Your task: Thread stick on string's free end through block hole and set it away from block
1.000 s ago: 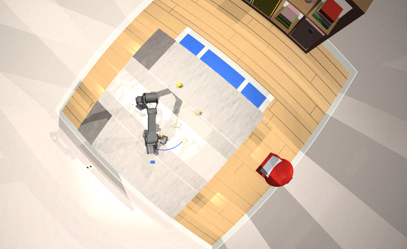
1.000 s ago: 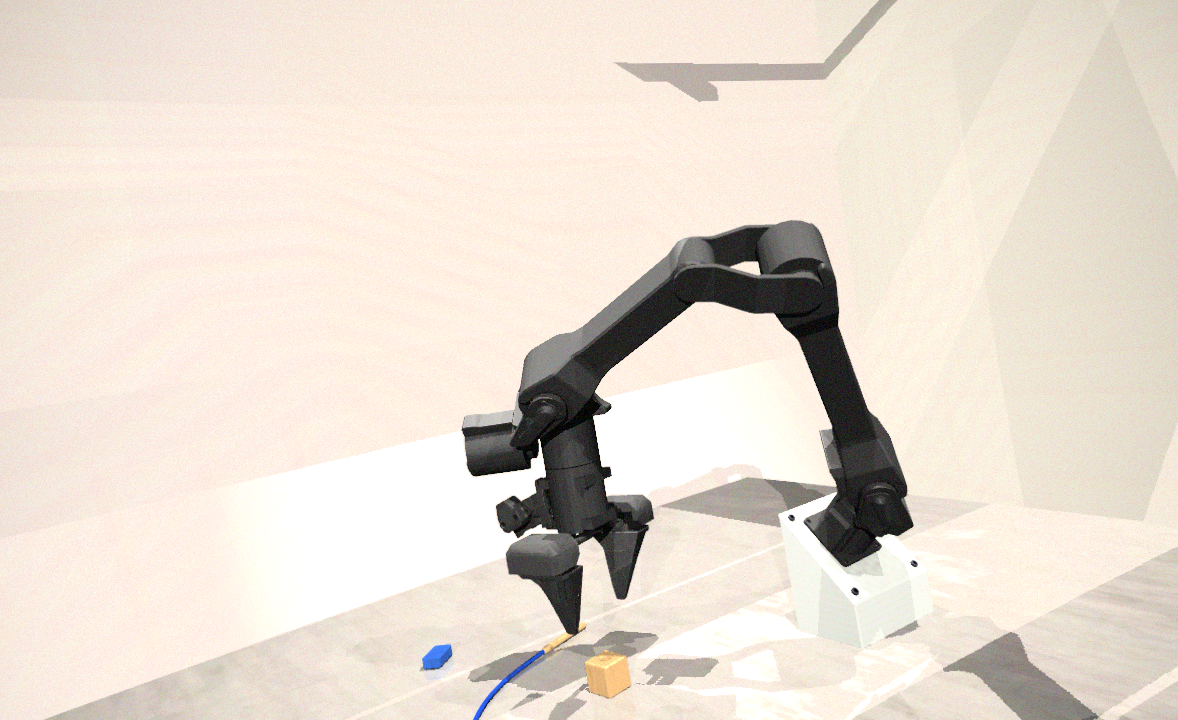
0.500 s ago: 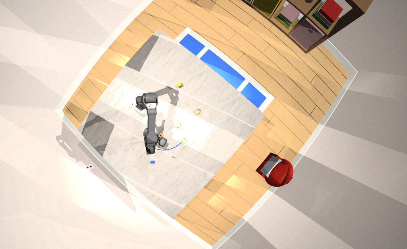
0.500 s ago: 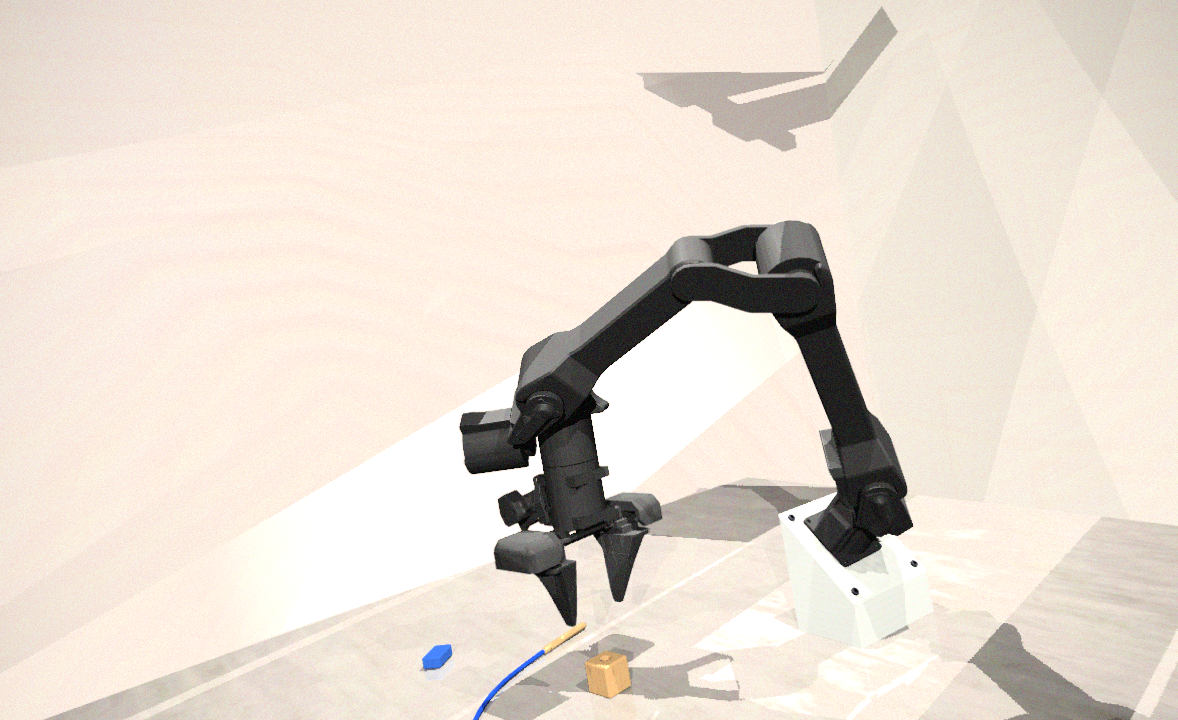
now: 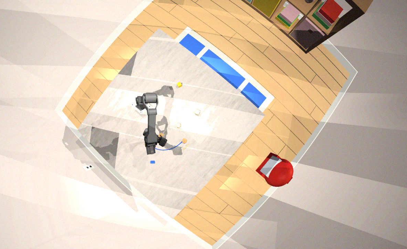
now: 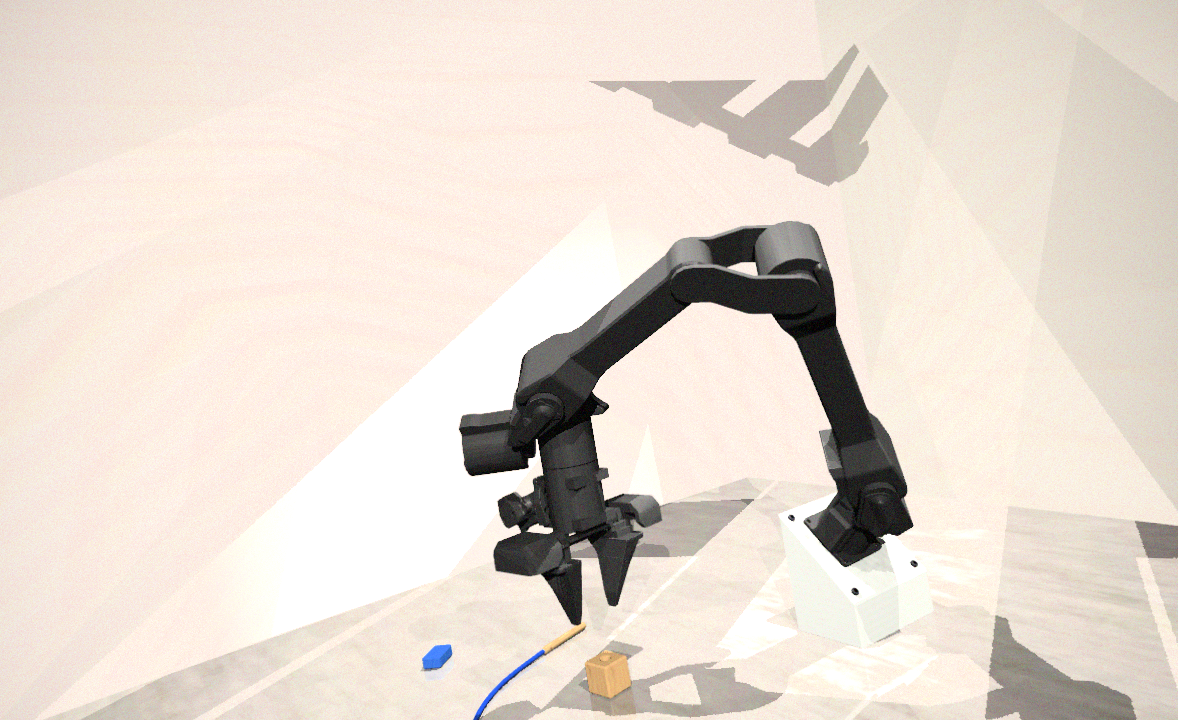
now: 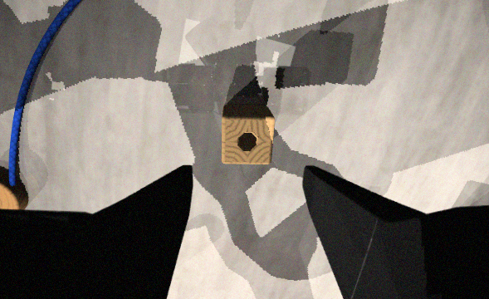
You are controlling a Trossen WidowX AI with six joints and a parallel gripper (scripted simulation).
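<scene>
Right now my gripper tip is 7 cm short of the wooden cylinder, 17 cm to the right of it and 6 cm above it. The rest, counted from my gripper tip: yellow cube 14 cm behind, 45 cm to the left, 6 cm below; then round button 19 cm ahead, 9 cm to the left, 7 cm below; then blue piece 7 cm ahead, 24 cm to the right, 7 cm below.
</scene>
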